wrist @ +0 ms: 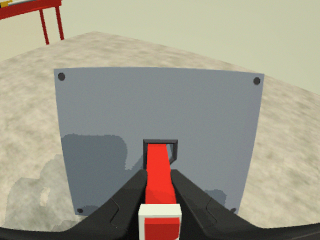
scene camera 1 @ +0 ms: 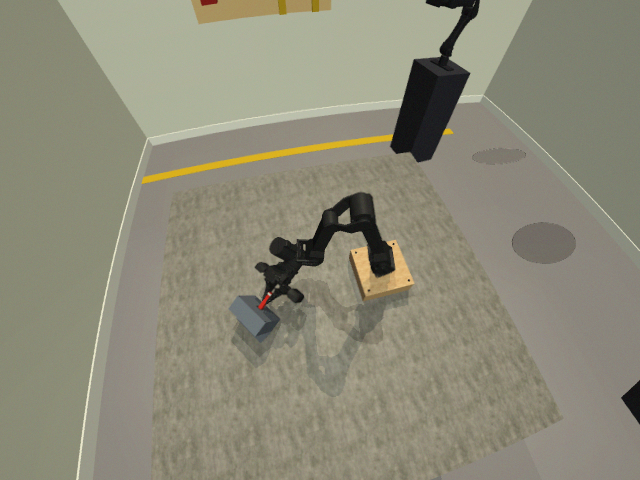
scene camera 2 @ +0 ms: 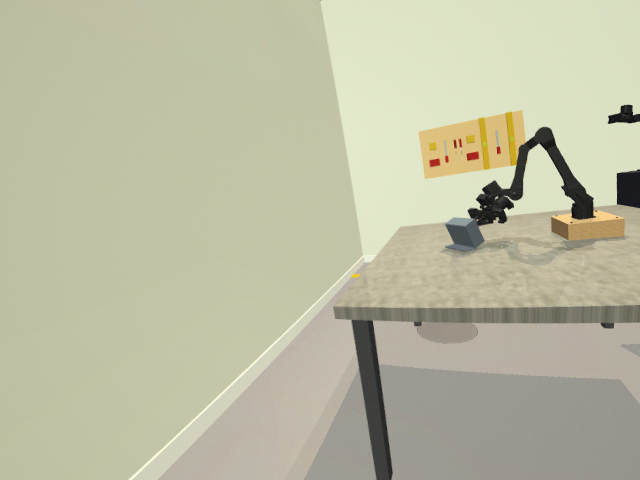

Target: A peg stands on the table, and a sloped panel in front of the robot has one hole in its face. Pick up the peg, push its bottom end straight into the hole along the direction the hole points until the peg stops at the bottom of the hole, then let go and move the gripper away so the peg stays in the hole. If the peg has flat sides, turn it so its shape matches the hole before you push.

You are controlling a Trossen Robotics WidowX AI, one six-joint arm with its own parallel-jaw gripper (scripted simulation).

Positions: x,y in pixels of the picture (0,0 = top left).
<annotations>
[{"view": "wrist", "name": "my gripper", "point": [158,176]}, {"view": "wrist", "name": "grey sloped panel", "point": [104,113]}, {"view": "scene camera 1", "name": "my gripper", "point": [264,302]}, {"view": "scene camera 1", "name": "grey sloped panel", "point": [244,308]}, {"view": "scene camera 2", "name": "my gripper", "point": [472,225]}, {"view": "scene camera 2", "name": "grey sloped panel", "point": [464,231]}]
</annotations>
